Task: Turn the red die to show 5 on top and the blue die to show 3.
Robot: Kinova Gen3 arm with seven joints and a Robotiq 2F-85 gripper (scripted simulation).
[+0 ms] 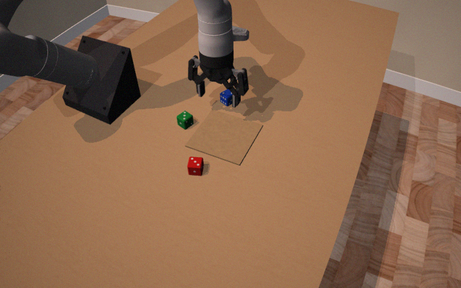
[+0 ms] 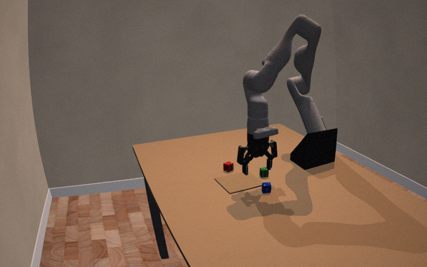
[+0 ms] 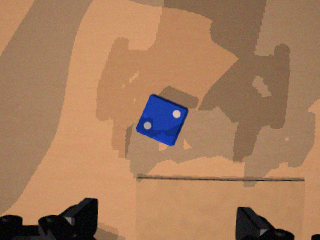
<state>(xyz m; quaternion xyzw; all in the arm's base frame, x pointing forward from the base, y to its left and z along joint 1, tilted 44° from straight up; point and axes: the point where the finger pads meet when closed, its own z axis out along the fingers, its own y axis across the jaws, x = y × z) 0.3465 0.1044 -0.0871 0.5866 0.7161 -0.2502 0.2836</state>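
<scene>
Now: the red die 60 mm ahead of my hand, 170 mm to the right of it and 40 mm below it. From my hand the other things lie so: thin tan mat 50 mm ahead, 50 mm to the right, 60 mm below; blue die 20 mm behind, 60 mm to the left, 40 mm below; green die 50 mm behind, 70 mm to the right, 40 mm below.
</scene>
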